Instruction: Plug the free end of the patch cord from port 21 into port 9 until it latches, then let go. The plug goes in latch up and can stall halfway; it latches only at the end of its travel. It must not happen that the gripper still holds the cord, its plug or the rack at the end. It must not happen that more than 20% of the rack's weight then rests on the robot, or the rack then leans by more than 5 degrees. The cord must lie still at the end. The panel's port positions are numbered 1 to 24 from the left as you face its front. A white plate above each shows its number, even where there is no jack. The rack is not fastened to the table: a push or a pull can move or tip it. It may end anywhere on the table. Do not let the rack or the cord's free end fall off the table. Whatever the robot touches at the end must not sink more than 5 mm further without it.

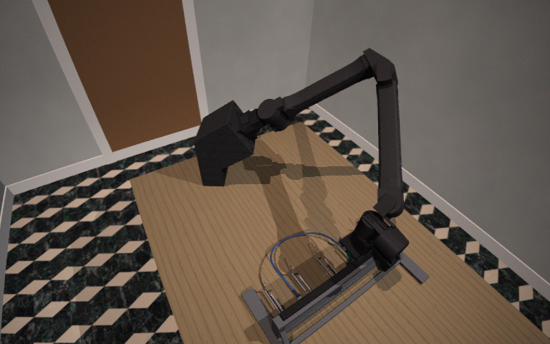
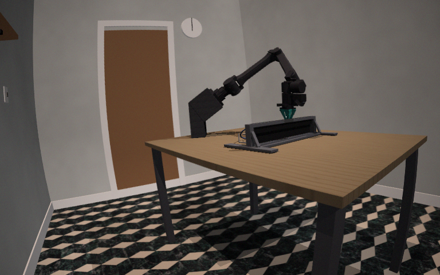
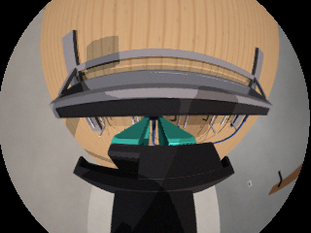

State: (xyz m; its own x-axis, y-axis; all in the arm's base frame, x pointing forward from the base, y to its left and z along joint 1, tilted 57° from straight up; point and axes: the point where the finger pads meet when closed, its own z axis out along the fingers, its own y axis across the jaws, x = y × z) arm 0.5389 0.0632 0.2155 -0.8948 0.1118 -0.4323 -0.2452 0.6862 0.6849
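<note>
My gripper is now 20 mm short of the plug and 10 mm to the right of it.
</note>
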